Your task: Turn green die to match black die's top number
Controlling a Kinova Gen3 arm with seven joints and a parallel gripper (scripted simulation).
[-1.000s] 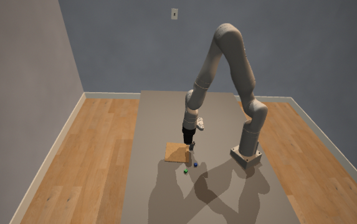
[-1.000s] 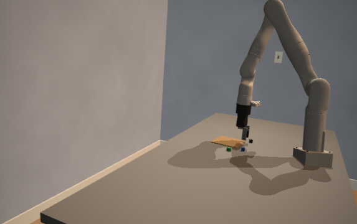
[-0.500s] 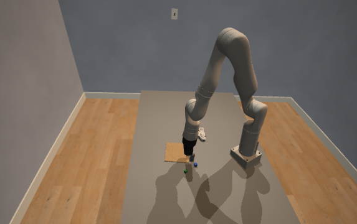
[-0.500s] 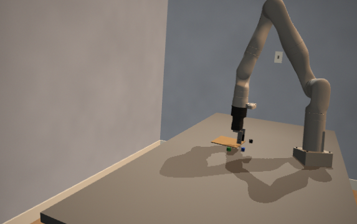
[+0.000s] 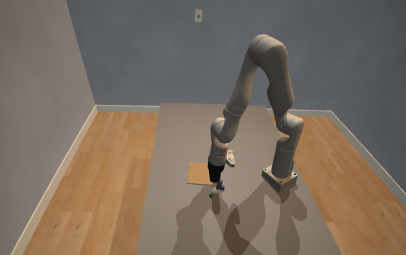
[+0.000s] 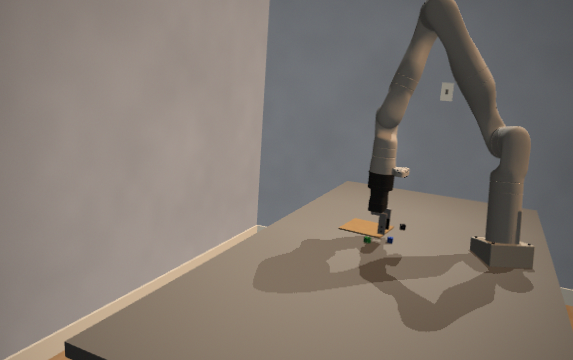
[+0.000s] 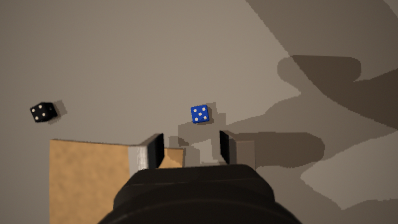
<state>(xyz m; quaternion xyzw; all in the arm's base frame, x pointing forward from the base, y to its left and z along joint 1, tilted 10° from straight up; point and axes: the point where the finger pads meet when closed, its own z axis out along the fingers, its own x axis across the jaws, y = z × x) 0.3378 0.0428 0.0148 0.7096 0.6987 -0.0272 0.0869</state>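
Now: the blue die 40 mm below my hand, 30 mm behind it and 10 mm to the left of it. Also, from my hand: green die: 50 mm to the left, 40 mm below, 40 mm ahead; then black die: 150 mm to the right, 40 mm below, 40 mm behind; then tan mat: 90 mm to the right, 70 mm ahead, 40 mm below.
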